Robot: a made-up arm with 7 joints. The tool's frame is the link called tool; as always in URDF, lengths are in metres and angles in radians. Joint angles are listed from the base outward.
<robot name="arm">
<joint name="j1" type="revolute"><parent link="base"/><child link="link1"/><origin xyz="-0.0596 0.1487 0.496"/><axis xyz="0 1 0"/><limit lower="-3.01" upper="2.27"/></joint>
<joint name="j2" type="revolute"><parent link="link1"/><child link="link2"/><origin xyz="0.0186 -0.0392 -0.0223"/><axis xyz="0 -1 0"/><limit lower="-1.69" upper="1.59"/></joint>
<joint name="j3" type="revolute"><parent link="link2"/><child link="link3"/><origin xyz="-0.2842 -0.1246 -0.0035"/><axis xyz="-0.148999 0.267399 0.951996"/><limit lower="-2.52" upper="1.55"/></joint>
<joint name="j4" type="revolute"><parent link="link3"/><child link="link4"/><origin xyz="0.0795 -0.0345 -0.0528"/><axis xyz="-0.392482 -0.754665 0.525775"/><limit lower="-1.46" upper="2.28"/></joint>
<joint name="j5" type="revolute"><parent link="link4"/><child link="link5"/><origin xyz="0.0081 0.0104 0.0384"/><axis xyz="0 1 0"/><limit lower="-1.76" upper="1.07"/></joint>
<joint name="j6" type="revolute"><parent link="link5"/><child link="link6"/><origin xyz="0.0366 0.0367 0.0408"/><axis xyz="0 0 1"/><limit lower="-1.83" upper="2.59"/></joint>
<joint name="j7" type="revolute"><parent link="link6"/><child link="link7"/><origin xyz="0.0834 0.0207 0.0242"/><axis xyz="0 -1 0"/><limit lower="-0.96" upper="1.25"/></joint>
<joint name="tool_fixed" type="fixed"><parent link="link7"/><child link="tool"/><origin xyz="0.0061 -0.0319 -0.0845" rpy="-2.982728 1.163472 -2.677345"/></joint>
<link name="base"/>
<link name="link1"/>
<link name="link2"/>
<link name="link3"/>
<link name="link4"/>
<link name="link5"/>
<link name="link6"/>
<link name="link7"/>
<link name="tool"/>
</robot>
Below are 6 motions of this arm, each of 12 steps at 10 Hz.
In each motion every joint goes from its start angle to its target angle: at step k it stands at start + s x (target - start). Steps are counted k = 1, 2, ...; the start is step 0. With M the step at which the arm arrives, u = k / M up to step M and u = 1 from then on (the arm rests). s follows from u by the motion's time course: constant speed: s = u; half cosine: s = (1 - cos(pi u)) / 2; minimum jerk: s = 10 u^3 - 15 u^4 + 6 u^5.
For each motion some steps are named. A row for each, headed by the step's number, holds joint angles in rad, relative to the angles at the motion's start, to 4 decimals.
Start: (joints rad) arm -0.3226 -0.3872 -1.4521 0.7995 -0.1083 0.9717 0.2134
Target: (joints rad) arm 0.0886 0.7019 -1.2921 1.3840 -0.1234 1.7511 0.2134
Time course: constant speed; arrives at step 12
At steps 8, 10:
8: 0.2741 0.7261 0.1067 0.3897 -0.0101 0.5196 0.0000
10: 0.3427 0.9076 0.1333 0.4871 -0.0126 0.6495 0.0000

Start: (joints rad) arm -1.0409 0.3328 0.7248 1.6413 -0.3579 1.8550 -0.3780
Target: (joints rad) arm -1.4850 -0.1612 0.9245 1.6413 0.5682 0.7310 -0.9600
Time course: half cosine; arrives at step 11
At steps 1, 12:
1: -0.0090 -0.0100 0.0040 0.0000 0.0188 -0.0228 -0.0118
12: -0.4441 -0.4940 0.1997 0.0000 0.9261 -1.1240 -0.5820

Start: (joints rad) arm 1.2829 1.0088 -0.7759 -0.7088 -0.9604 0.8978 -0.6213
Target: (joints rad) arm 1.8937 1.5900 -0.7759 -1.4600 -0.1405 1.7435 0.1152
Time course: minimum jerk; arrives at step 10
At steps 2, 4, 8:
2: 0.0354 0.0337 0.0000 -0.0435 0.0475 0.0490 0.0427
4: 0.1939 0.1845 0.0000 -0.2385 0.2603 0.2685 0.2338
8: 0.5754 0.5475 0.0000 -0.7077 0.7724 0.7967 0.6938

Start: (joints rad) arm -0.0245 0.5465 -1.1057 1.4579 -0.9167 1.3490 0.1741
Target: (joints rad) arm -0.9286 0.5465 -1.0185 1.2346 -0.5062 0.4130 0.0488
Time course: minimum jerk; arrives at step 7
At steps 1, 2, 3, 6, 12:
1: -0.0210 0.0000 0.0020 -0.0052 0.0095 -0.0218 -0.0029
2: -0.1308 0.0000 0.0126 -0.0323 0.0594 -0.1354 -0.0181
3: -0.3326 0.0000 0.0321 -0.0821 0.1510 -0.3443 -0.0461
6: -0.8831 0.0000 0.0852 -0.2181 0.4010 -0.9142 -0.1224
12: -0.9041 0.0000 0.0872 -0.2233 0.4105 -0.9360 -0.1253

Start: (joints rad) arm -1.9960 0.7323 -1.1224 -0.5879 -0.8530 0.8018 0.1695
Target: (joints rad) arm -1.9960 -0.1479 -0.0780 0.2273 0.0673 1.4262 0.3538
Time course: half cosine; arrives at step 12
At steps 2, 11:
2: 0.0000 -0.0590 0.0700 0.0546 0.0616 0.0418 0.0123
11: 0.0000 -0.8652 1.0266 0.8013 0.9046 0.6138 0.1812

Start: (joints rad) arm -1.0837 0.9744 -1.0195 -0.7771 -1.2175 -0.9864 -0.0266
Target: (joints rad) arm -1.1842 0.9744 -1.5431 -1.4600 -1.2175 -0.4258 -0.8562
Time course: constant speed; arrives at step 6
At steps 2, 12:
2: -0.0335 0.0000 -0.1745 -0.2276 0.0000 0.1869 -0.2765
12: -0.1005 0.0000 -0.5236 -0.6829 0.0000 0.5606 -0.8296

